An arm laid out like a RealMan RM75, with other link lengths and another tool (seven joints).
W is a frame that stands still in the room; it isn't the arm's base.
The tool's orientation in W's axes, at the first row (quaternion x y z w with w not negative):
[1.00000, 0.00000, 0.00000, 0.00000]
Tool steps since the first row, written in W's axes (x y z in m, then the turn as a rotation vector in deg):
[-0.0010, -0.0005, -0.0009, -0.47, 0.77, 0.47]
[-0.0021, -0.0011, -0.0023, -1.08, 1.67, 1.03]
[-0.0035, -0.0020, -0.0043, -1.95, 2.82, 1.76]
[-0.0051, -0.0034, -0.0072, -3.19, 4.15, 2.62]
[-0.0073, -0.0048, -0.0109, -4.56, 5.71, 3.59]
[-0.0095, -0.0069, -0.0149, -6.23, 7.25, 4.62]
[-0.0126, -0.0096, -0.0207, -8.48, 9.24, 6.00]
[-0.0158, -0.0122, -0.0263, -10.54, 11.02, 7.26]
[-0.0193, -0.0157, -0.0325, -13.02, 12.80, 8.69]
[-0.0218, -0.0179, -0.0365, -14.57, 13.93, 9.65]
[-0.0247, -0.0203, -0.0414, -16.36, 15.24, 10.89]
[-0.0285, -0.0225, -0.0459, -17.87, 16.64, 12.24]
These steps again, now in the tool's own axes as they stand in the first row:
[-0.0010, 0.0005, 0.0009, -0.47, -0.77, -0.47]
[-0.0021, 0.0011, 0.0023, -1.08, -1.67, -1.03]
[-0.0035, 0.0020, 0.0043, -1.95, -2.82, -1.76]
[-0.0051, 0.0034, 0.0072, -3.19, -4.15, -2.62]
[-0.0073, 0.0048, 0.0109, -4.56, -5.71, -3.59]
[-0.0095, 0.0069, 0.0149, -6.23, -7.25, -4.62]
[-0.0126, 0.0096, 0.0207, -8.48, -9.24, -6.00]
[-0.0158, 0.0122, 0.0263, -10.54, -11.02, -7.26]
[-0.0193, 0.0157, 0.0325, -13.02, -12.80, -8.69]
[-0.0218, 0.0179, 0.0365, -14.57, -13.93, -9.65]
[-0.0247, 0.0203, 0.0414, -16.36, -15.24, -10.89]
[-0.0285, 0.0225, 0.0459, -17.87, -16.64, -12.24]

